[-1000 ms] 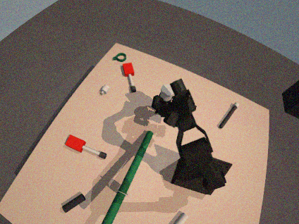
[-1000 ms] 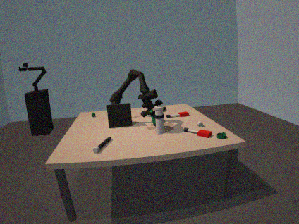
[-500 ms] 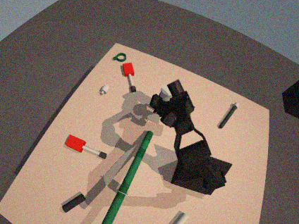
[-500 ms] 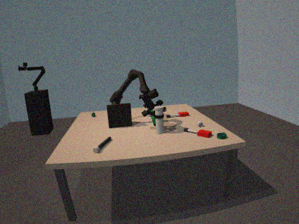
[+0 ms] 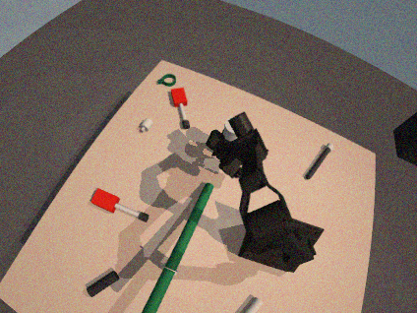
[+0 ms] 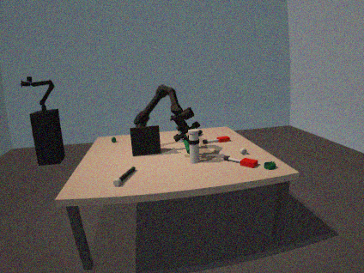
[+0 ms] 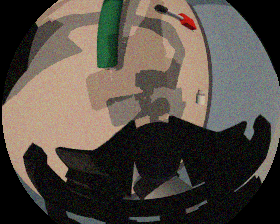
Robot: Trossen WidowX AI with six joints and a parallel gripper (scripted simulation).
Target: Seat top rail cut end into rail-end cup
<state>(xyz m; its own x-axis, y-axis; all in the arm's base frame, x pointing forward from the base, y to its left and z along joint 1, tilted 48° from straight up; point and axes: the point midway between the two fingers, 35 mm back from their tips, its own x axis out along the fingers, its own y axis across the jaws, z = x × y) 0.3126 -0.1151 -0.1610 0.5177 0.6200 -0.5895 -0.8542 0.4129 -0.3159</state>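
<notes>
Right now the rail-end cup is 2 cm behind my gripper tip, 2 cm to the right of it and 3 cm above it. From my gripper tip the other things lie so: white cylinder (29 cm behind, 49 cm to the left, 9 cm below); dark cylinder (20 cm ahead, 56 cm to the left, 9 cm below).
</notes>
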